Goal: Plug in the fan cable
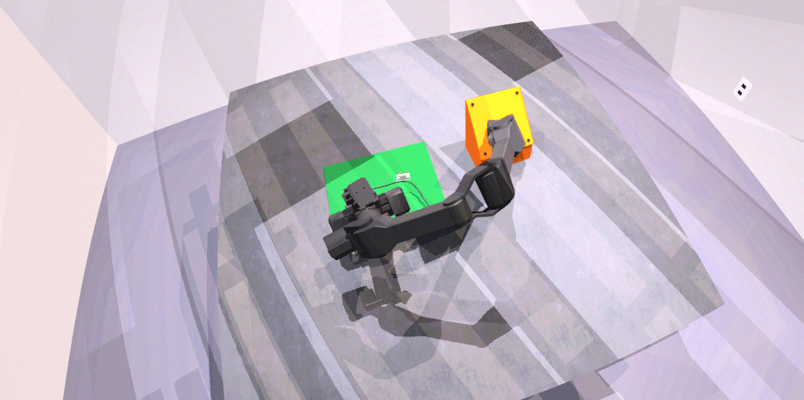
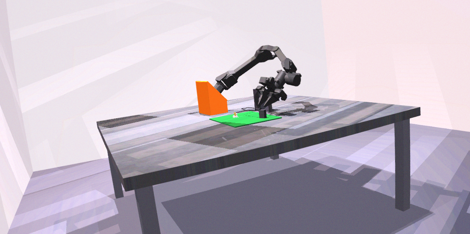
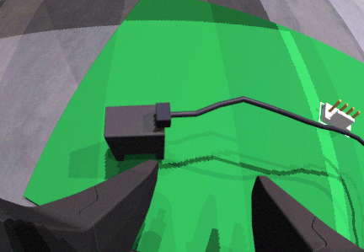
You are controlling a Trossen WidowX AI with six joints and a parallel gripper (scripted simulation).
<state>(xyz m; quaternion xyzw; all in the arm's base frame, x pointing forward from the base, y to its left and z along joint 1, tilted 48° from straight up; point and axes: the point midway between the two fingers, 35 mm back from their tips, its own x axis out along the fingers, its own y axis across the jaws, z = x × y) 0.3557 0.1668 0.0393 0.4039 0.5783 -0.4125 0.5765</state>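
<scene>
The black fan plug is 40 mm ahead of my gripper tip, 30 mm below it and 20 mm to the right of it. Round my gripper tip: green board: 80 mm to the right, 70 mm below, 40 mm behind; then fan: 160 mm behind, 70 mm to the left.
</scene>
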